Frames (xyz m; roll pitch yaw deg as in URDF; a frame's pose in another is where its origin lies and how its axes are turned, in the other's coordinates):
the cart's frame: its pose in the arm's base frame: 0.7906 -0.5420 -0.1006 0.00 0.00 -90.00
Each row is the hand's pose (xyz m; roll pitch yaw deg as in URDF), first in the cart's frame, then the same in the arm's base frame.
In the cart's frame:
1: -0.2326 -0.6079 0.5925 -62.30 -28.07 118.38
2: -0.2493 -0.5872 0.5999 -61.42 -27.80 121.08
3: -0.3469 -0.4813 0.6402 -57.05 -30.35 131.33
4: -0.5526 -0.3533 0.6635 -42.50 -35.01 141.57
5: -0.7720 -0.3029 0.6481 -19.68 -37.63 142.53
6: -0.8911 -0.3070 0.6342 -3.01 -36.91 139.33
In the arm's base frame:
1: 0.1827 -0.3094 0.4919 -62.30 -28.07 28.38
2: 0.2034 -0.2927 0.4993 -61.42 -27.80 31.08
3: 0.3093 -0.1951 0.5396 -57.05 -30.35 41.33
4: 0.4373 0.0106 0.5629 -42.50 -35.01 51.57
5: 0.4877 0.2300 0.5475 -19.68 -37.63 52.53
6: 0.4836 0.3491 0.5336 -3.01 -36.91 49.33

